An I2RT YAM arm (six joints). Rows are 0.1 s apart.
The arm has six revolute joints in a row. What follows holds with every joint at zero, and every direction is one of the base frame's. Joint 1 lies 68.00 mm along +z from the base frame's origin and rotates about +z. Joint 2 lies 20.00 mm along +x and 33.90 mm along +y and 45.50 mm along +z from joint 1 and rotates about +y. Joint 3 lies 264.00 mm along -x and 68.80 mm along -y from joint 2 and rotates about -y. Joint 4 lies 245.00 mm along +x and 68.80 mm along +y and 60.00 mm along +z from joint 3 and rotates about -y. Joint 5 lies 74.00 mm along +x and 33.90 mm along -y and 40.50 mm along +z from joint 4 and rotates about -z. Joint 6 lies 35.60 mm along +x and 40.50 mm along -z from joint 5 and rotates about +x. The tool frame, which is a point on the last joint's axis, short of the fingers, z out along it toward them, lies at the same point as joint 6; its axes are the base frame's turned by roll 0.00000, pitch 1.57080 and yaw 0.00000 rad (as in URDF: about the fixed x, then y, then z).
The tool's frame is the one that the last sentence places.
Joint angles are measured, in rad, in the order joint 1, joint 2, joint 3, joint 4, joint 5, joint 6. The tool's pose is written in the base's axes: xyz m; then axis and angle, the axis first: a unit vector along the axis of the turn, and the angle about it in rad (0 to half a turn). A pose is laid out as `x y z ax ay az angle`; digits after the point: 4 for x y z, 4 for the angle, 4 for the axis.
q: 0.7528 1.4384 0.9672 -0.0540 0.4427 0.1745
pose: 0.2458 0.2094 0.2642 -0.1593 0.9857 0.0559 2.0461
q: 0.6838 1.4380 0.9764 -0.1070 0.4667 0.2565
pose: 0.2584 0.1899 0.2628 -0.0840 0.9958 0.0359 2.0746
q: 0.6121 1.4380 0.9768 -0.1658 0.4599 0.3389
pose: 0.2684 0.1692 0.2577 -0.0177 0.9995 0.0253 2.1256
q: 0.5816 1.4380 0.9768 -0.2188 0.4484 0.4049
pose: 0.2705 0.1594 0.2532 0.0201 0.9995 0.0250 2.1744
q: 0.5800 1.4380 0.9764 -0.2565 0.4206 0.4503
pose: 0.2684 0.1585 0.2497 0.0318 0.9988 0.0378 2.2179
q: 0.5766 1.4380 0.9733 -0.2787 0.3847 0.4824
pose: 0.2669 0.1577 0.2466 0.0381 0.9978 0.0534 2.2549
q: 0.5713 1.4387 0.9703 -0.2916 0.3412 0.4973
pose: 0.2663 0.1570 0.2440 0.0367 0.9969 0.0699 2.2880
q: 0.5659 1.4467 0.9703 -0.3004 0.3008 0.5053
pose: 0.2670 0.1571 0.2407 0.0330 0.9960 0.0832 2.3201
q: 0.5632 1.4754 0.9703 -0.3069 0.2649 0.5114
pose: 0.2695 0.1591 0.2316 0.0271 0.9957 0.0891 2.3660
